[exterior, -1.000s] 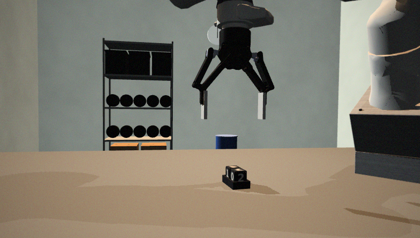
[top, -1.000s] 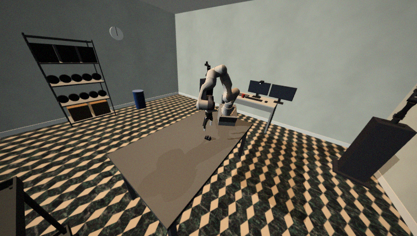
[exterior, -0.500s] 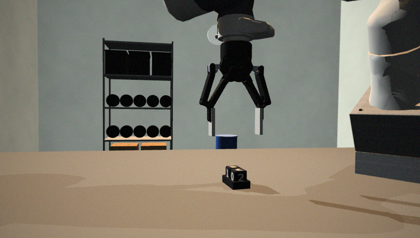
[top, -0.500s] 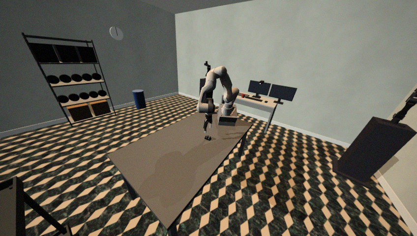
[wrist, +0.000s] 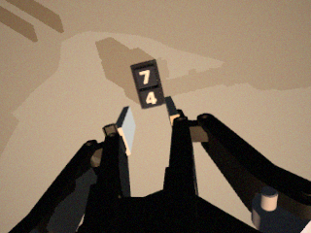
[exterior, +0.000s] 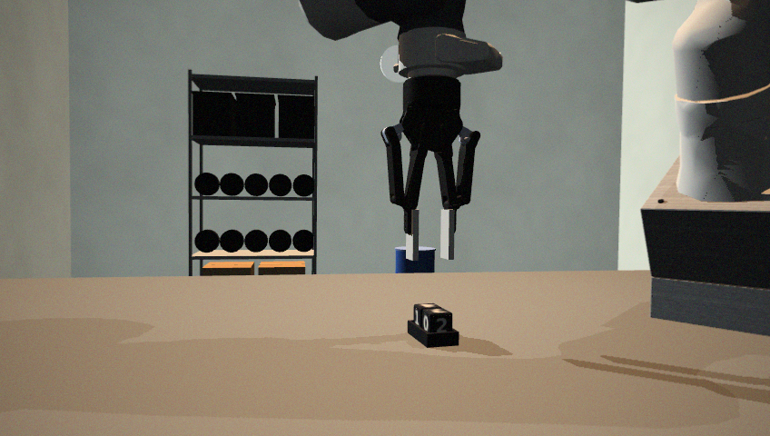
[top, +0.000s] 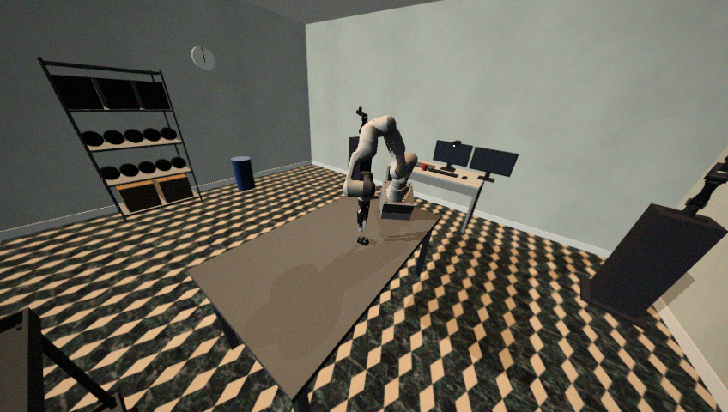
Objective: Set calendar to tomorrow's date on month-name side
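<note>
The black tray is 2 cm to the left of my hand and 12 cm below it.
</note>
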